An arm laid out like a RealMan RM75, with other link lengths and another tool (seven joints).
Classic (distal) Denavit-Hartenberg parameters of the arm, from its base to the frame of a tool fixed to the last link. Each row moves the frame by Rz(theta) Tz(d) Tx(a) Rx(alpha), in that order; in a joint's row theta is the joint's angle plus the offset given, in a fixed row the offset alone. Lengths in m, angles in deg.
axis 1: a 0; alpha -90; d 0.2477; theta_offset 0
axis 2: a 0; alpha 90; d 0; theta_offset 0
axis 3: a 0; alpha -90; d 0.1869; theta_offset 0
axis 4: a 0; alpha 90; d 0; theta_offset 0
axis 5: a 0; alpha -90; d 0.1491; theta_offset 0
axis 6: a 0; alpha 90; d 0; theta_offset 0
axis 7: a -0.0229; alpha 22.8; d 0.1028; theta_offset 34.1
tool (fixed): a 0; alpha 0; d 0.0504; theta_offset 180
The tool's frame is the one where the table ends.
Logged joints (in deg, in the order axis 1, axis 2, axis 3, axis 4, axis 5, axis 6, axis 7), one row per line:
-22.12 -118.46 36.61 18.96 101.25 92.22 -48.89
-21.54 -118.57 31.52 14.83 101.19 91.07 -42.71
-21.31 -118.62 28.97 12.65 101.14 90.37 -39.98
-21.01 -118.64 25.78 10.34 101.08 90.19 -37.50
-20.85 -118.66 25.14 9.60 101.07 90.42 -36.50
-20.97 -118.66 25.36 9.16 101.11 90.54 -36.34
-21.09 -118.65 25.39 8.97 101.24 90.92 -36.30
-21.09 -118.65 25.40 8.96 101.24 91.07 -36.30
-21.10 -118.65 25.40 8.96 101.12 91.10 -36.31
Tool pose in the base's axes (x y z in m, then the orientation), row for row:
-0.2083 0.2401 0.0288 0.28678 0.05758 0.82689 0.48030
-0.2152 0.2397 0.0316 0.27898 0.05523 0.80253 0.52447
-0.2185 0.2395 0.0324 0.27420 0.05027 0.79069 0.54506
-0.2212 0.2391 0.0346 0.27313 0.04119 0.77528 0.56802
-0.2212 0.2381 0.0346 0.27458 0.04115 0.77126 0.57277
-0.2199 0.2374 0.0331 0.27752 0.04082 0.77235 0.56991
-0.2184 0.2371 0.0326 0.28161 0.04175 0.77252 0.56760
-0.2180 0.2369 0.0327 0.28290 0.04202 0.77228 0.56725
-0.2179 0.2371 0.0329 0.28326 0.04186 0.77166 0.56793
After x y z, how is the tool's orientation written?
As a quaternion, w x y z.
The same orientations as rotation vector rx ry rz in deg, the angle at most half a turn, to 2 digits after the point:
8.82 126.60 73.53
8.49 123.35 80.61
7.75 121.83 83.98
6.35 119.52 87.57
6.34 118.81 88.23
6.28 118.80 87.66
6.41 118.58 87.13
6.45 118.47 87.02
6.42 118.35 87.10

